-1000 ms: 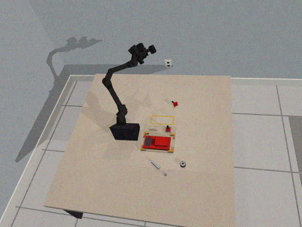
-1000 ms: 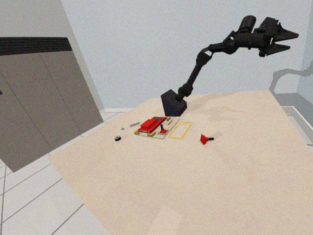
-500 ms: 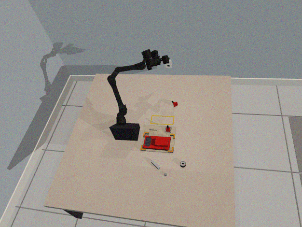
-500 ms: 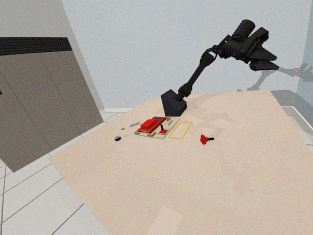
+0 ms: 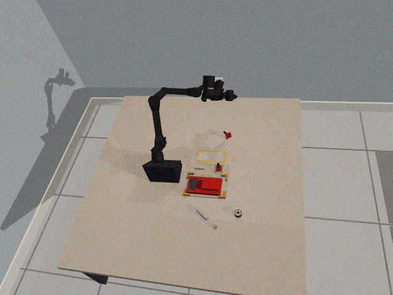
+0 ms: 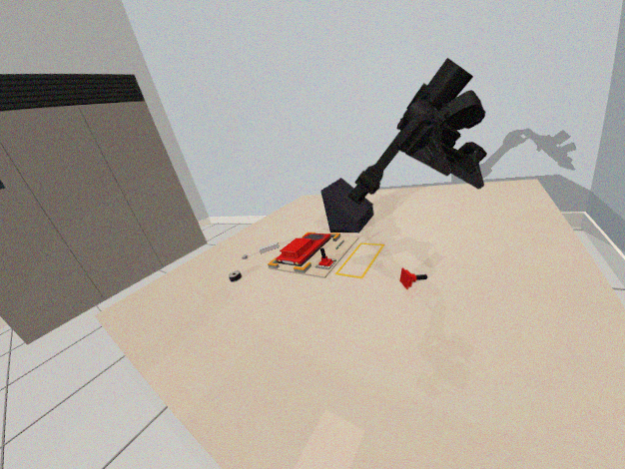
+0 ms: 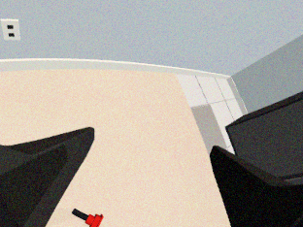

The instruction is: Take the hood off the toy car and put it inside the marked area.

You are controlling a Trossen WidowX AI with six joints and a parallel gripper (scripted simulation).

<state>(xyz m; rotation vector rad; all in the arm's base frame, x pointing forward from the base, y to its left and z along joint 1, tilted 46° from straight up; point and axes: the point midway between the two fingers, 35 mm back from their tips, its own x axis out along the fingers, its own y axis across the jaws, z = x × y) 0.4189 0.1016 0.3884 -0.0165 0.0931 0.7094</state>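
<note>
The red hood is 14 cm behind my gripper tip, 49 cm to the right of it and 21 cm below it. The rest, counted from my gripper tip: small grey nut 11 cm behind, 73 cm to the right, 24 cm below; then grey bar 18 cm behind, 66 cm to the right, 24 cm below; then wheel 2 cm ahead, 66 cm to the right, 24 cm below.
</note>
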